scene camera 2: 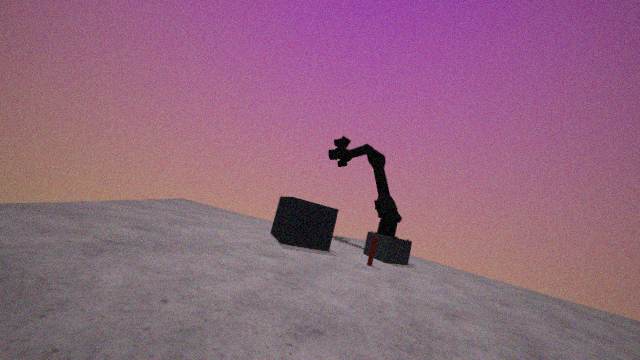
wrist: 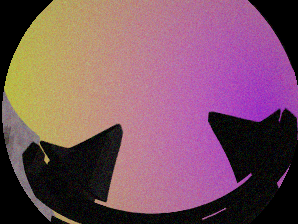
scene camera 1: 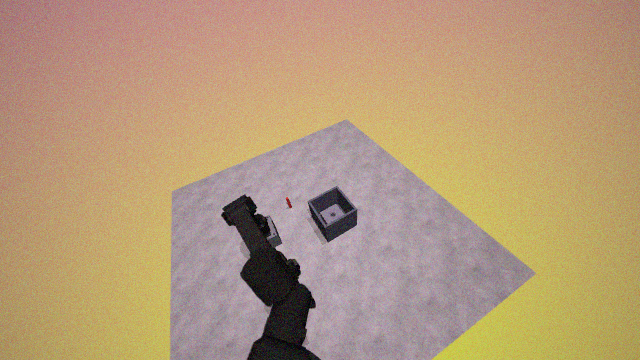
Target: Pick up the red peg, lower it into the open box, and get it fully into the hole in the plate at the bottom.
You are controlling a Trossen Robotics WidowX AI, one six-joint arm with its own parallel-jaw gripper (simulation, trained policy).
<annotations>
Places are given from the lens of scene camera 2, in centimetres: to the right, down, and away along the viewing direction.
dark box (scene camera 2: pixel 297 222): -7, 12, 53
</annotations>
